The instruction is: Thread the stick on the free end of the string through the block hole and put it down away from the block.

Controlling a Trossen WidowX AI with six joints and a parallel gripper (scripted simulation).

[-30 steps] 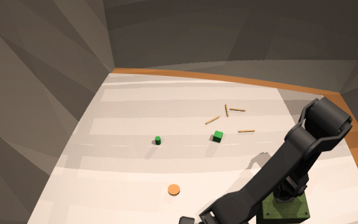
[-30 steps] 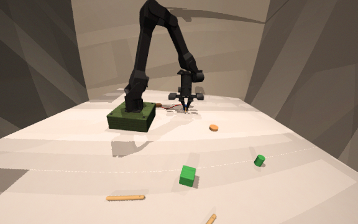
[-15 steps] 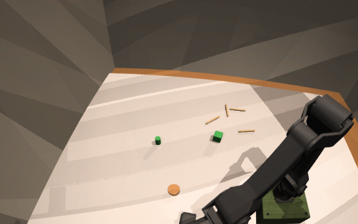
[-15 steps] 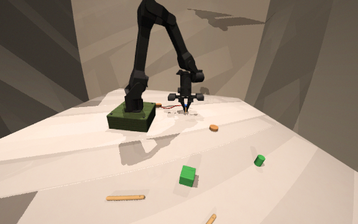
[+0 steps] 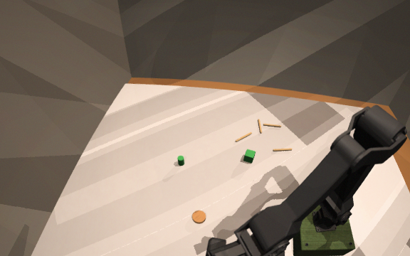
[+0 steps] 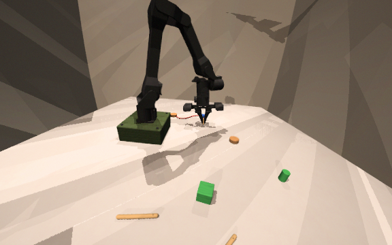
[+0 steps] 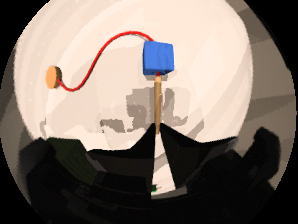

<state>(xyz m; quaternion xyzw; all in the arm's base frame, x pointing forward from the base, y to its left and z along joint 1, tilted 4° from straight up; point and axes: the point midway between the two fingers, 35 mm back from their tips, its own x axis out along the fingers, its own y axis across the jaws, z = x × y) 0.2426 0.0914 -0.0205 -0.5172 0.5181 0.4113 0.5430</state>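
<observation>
Right now the small blue block is 80 mm to the left of my gripper tip and 10 mm ahead of it. The rest, counted from my gripper tip: green cube (370 mm to the right, 50 mm behind); then thin wooden stick (40 mm to the left, 10 mm ahead); then round wooden button (160 mm behind, 120 mm to the left, 10 mm below).
</observation>
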